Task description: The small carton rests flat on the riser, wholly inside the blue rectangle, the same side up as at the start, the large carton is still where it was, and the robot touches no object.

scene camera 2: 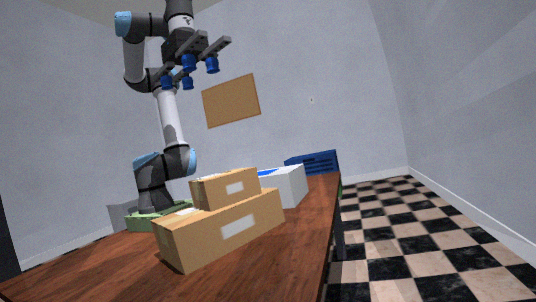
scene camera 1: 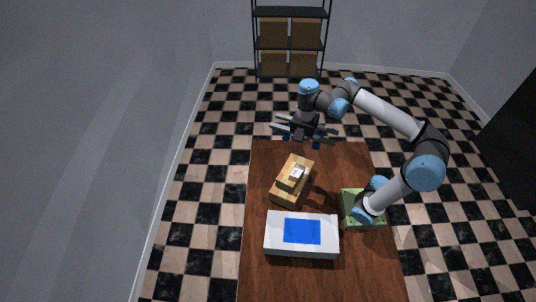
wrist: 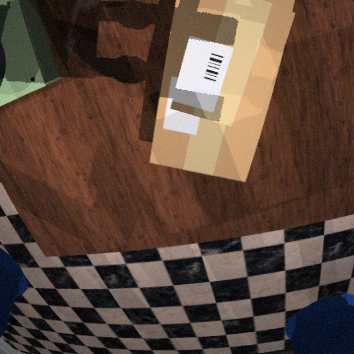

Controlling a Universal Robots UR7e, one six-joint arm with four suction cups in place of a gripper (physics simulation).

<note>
I see my suction head [wrist: 320, 319], a white riser [scene camera 2: 291, 181], a small carton [scene camera 2: 210, 193] and a large carton [scene camera 2: 189, 239].
The small carton shows as well in the wrist view [wrist: 229, 62]. The large carton shows as well in scene camera 1 [scene camera 1: 276, 195]. The wrist view misses the white riser: it is out of frame.
</note>
